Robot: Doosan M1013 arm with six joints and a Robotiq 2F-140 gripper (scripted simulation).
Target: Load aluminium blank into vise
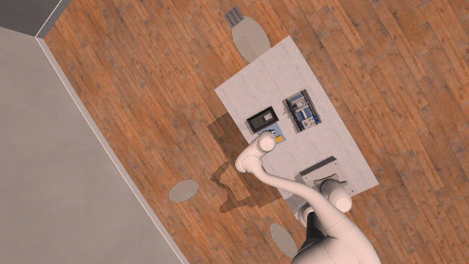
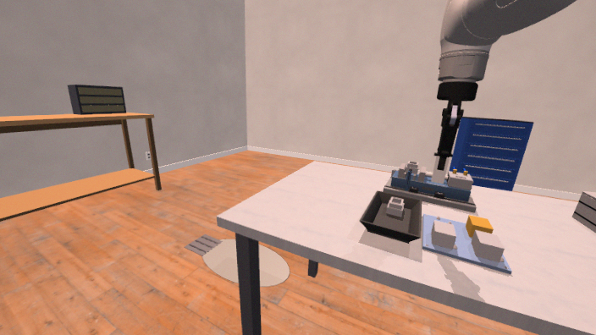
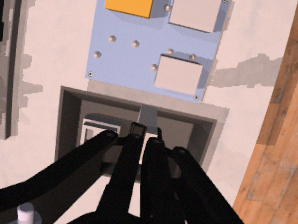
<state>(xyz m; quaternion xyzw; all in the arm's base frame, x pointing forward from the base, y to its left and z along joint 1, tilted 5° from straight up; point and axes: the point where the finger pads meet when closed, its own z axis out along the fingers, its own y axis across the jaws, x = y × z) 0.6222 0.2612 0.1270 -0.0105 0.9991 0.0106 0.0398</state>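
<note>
Right now the dark work stop rod is 8 cm ahead of my hand, 27 cm to the right of it and 9 cm below it. From my hand the other things lie so: infeed plate (8 cm behind, 1 cm to the right, 17 cm below); brass blank (12 cm behind, 6 cm to the right, 15 cm below); piston rod (1 cm behind, 32 cm to the right, 10 cm below).
</note>
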